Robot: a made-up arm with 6 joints.
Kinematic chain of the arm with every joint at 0, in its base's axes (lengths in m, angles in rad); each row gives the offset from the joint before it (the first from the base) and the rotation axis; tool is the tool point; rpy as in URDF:
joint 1: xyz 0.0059 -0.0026 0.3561 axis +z
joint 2: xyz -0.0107 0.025 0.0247 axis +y
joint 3: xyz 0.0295 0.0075 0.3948 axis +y
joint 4: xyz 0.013 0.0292 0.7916 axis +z
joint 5: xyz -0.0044 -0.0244 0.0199 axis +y
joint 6: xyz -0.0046 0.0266 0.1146 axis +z
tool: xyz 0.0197 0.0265 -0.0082 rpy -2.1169 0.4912 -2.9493
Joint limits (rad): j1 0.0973..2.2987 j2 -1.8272..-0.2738 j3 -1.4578..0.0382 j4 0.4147..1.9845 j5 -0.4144..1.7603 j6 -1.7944..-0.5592
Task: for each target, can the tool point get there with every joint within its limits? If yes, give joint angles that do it. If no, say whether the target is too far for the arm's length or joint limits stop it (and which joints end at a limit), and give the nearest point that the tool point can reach.
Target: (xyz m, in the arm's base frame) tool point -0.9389 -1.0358 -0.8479
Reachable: no: too far | nearest point -0.6715 -0.7434 -0.3890 | short by 0.606 m
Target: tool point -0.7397 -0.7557 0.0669
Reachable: yes | joints 0.8729 -0.9925 -1.2461 1.6867 0.0218 -1.2240
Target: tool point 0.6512 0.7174 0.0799
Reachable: no: joint limits stop it (at a limit: joint 1, joint 2, joint 3, joint 4, joint 6) | nearest point -0.2590 0.1162 -0.4453 | short by 1.211 m
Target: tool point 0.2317 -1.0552 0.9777
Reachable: yes | joints 1.9095 -0.9704 -0.2685 0.8275 1.2271 -1.1046
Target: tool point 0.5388 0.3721 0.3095
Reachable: no: joint limits stop it (at a limit: joint 1, joint 3, joint 4, joint 5, joint 6) | nearest point 0.2882 -0.5345 -0.2579 | short by 1.098 m
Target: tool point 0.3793 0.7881 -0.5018
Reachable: no: joint limits stop it (at a limit: joint 1, joint 2, joint 3, joint 4, joint 6) | nearest point -0.2484 0.1249 -0.5010 | short by 0.913 m
